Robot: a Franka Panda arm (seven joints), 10 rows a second.
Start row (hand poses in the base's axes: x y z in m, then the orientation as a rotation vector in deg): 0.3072 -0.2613 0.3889 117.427 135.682 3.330
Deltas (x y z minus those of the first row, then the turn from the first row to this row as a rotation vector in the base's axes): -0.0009 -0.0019 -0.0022 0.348 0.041 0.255; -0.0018 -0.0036 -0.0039 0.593 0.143 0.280; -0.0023 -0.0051 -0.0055 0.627 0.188 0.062; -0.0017 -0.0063 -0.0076 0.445 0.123 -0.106; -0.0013 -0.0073 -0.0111 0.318 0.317 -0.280; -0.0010 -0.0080 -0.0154 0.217 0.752 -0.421; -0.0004 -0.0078 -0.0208 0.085 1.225 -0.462; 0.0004 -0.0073 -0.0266 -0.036 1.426 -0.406; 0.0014 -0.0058 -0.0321 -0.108 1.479 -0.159
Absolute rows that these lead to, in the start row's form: 0.3063 -0.2632 0.3867 117.299 136.131 3.707; 0.3054 -0.2649 0.3850 117.428 136.329 3.898; 0.3049 -0.2664 0.3834 -117.690 -136.107 -3.891; 0.3055 -0.2676 0.3813 117.807 135.848 3.738; 0.3059 -0.2686 0.3778 118.058 135.719 3.388; 0.3062 -0.2693 0.3735 -118.178 -135.512 -2.819; 0.3068 -0.2691 0.3681 -118.058 -135.270 -2.173; 0.3076 -0.2686 0.3623 -117.946 -135.274 -1.823; 0.3086 -0.2671 0.3568 -117.656 -135.532 -1.685
